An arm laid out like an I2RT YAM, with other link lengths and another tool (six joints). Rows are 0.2 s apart.
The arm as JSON. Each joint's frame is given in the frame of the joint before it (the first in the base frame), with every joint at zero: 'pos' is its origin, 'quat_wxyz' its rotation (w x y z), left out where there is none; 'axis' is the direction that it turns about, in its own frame. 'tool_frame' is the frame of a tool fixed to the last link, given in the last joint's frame.
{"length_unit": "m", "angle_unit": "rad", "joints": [
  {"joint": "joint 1", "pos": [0.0, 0.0, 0.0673], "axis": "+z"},
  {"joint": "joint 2", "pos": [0.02, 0.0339, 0.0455], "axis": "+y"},
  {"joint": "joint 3", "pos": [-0.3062, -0.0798, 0.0], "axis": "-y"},
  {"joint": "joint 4", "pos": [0.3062, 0.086, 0.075], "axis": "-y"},
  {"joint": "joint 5", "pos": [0.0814, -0.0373, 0.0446], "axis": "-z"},
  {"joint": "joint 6", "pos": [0.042, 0.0, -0.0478], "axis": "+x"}
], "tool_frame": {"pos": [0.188, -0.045, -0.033], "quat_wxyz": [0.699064, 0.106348, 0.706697, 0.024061]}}
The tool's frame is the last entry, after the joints.
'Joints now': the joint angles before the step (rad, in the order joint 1, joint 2, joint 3, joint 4, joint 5, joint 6). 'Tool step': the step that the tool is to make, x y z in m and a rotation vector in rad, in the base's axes. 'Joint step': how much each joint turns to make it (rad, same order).
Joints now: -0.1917, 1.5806, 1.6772, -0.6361, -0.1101, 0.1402
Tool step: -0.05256, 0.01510, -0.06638, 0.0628, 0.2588, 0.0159
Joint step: 0.0004, 0.0111, -0.0152, -0.2396, -0.0198, 0.0000
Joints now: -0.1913, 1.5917, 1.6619, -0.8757, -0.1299, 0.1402
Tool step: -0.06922, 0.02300, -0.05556, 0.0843, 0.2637, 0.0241
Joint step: 0.0000, 0.0000, -0.0466, -0.2285, -0.0404, -0.0004
